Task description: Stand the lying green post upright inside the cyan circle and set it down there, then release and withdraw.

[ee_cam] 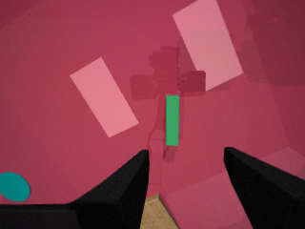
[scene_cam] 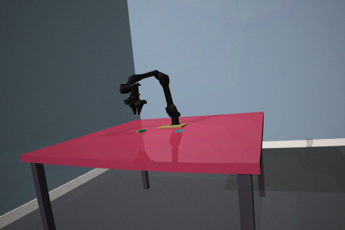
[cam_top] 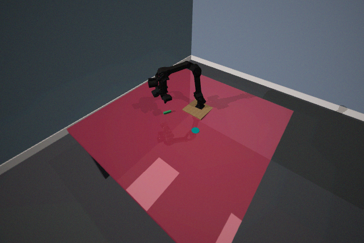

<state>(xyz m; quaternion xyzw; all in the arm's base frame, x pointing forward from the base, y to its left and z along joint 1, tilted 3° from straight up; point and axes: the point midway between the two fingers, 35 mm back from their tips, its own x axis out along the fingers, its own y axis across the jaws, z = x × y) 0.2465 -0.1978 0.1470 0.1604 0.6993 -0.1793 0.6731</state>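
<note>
My gripper tip is 20 mm past the green post, 10 mm to the right of it and 120 mm above it. The rest, counted from my gripper tip: cyan circle: 20 mm ahead, 300 mm to the left, 130 mm below.
</note>
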